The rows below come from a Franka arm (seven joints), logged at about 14 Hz.
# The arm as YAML. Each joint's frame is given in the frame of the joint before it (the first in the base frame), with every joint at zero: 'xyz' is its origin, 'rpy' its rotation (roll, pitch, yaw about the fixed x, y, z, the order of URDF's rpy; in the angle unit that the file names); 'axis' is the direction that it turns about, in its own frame. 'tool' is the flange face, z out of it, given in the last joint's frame.
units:
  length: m
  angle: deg
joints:
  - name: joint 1
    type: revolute
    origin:
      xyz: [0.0, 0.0, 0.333]
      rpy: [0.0, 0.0, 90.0]
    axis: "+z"
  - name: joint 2
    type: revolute
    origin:
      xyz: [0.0, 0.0, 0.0]
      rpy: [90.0, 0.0, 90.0]
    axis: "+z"
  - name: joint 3
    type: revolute
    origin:
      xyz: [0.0, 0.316, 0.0]
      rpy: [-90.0, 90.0, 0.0]
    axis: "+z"
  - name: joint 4
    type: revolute
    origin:
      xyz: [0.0, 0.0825, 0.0]
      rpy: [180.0, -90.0, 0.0]
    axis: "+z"
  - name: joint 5
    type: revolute
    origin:
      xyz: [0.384, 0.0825, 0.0]
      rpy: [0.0, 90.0, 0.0]
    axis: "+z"
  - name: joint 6
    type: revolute
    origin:
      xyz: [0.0, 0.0, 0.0]
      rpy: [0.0, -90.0, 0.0]
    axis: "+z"
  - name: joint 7
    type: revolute
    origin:
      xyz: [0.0, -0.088, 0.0]
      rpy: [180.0, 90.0, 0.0]
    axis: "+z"
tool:
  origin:
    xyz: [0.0, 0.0, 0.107]
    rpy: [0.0, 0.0, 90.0]
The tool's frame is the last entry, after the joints.
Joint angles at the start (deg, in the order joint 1, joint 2, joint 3, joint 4, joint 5, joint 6, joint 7):
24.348, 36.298, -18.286, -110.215, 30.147, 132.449, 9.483
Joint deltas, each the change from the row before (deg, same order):
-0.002, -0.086, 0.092, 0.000, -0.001, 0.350, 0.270
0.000, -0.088, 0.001, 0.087, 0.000, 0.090, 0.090
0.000, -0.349, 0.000, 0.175, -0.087, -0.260, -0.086
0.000, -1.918, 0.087, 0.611, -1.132, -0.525, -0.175
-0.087, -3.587, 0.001, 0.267, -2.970, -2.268, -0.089
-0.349, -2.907, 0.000, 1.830, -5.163, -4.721, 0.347
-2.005, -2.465, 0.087, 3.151, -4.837, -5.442, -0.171
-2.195, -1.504, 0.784, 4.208, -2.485, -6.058, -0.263
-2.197, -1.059, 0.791, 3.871, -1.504, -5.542, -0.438
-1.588, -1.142, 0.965, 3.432, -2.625, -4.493, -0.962
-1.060, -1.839, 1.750, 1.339, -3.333, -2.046, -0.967
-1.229, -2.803, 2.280, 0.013, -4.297, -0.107, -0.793
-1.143, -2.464, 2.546, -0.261, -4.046, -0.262, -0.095
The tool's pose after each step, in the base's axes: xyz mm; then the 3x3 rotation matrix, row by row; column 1 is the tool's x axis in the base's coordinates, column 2 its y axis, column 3 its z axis. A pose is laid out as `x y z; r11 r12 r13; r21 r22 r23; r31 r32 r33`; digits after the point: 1 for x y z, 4 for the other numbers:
596.8 76.1 157.4; 0.8957 -0.4147 -0.1606; -0.3892 -0.9057 0.1682; -0.2152 -0.0882 -0.9726
597.8 76.4 158.9; 0.8960 -0.4156 -0.1564; -0.3904 -0.9051 0.1687; -0.2116 -0.0901 -0.9732
599.4 77.3 163.2; 0.8984 -0.4118 -0.1528; -0.3863 -0.9063 0.1715; -0.2091 -0.0950 -0.9733
606.8 81.7 185.7; 0.9131 -0.3876 -0.1262; -0.3642 -0.9148 0.1749; -0.1832 -0.1137 -0.9765
611.1 84.9 221.4; 0.9327 -0.3428 -0.1124; -0.3218 -0.9314 0.1703; -0.1630 -0.1227 -0.9790
616.3 86.0 258.0; 0.9517 -0.2794 -0.1275; -0.2623 -0.9554 0.1357; -0.1597 -0.0957 -0.9825
625.9 69.2 299.4; 0.9618 -0.2396 -0.1327; -0.2276 -0.9687 0.0992; -0.1524 -0.0652 -0.9862
634.7 57.8 338.4; 0.9650 -0.2191 -0.1444; -0.2079 -0.9741 0.0888; -0.1601 -0.0557 -0.9855
640.0 44.8 372.0; 0.9649 -0.2099 -0.1581; -0.1983 -0.9764 0.0857; -0.1723 -0.0514 -0.9837
642.4 36.8 404.9; 0.9712 -0.1754 -0.1614; -0.1679 -0.9840 0.0590; -0.1692 -0.0302 -0.9851
639.5 38.0 431.6; 0.9812 -0.1242 -0.1476; -0.1226 -0.9923 0.0201; -0.1489 -0.0016 -0.9888
633.8 39.2 460.7; 0.9921 -0.0711 -0.1038; -0.0748 -0.9967 -0.0318; -0.1012 0.0393 -0.9941
626.5 44.3 484.2; 0.9972 -0.0292 -0.0685; -0.0348 -0.9960 -0.0822; -0.0659 0.0844 -0.9943

